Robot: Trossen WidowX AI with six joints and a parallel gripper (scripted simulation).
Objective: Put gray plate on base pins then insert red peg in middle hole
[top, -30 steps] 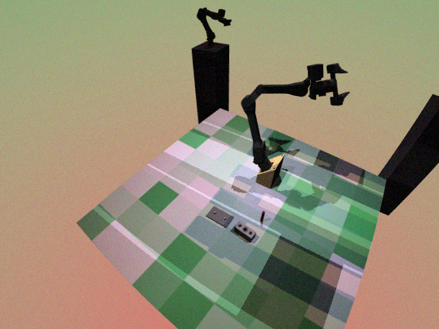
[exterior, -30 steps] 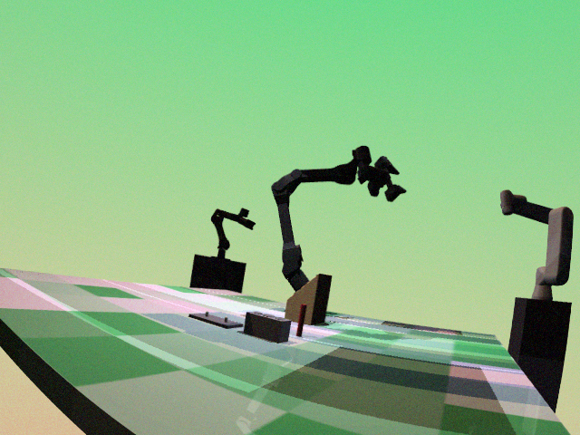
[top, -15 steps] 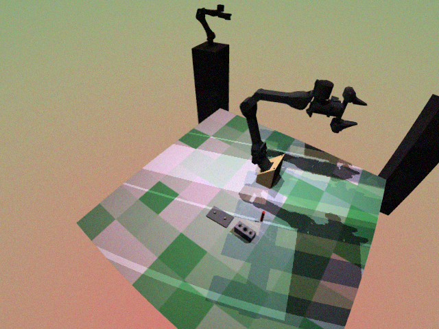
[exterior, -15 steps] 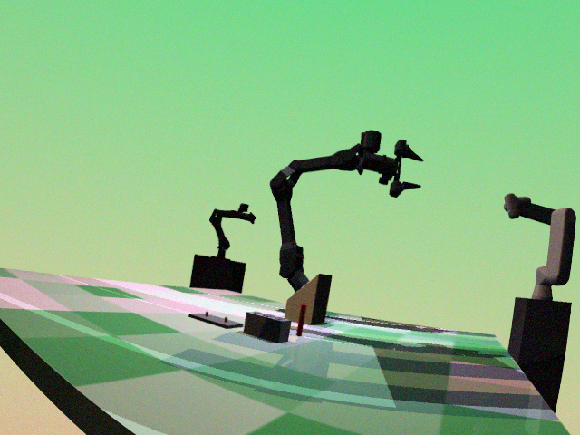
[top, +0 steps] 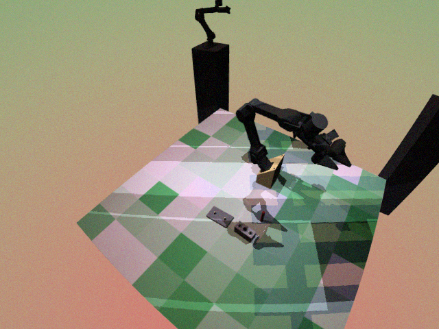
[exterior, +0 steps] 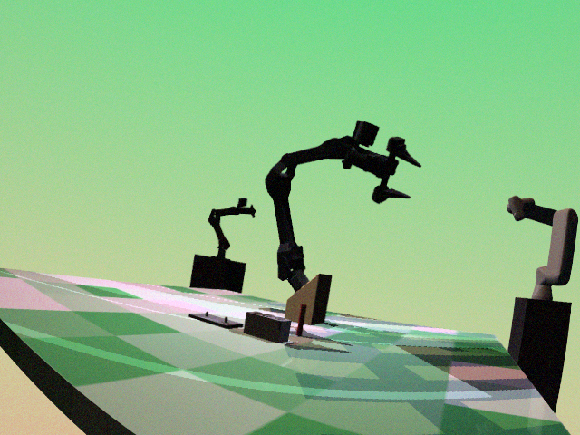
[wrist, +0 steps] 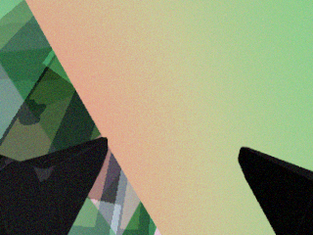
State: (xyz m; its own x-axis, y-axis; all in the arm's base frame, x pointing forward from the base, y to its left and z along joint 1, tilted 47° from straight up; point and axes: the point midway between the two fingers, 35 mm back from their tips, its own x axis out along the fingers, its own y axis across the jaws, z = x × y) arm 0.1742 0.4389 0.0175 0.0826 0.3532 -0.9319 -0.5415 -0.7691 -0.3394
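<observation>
Right now my gripper tip is 200 mm short of the gray plate, 270 mm to the left of it and 390 mm above it. From my gripper tip the other things lie so: red peg 90 mm ahead, 230 mm to the right, 390 mm below.
</observation>
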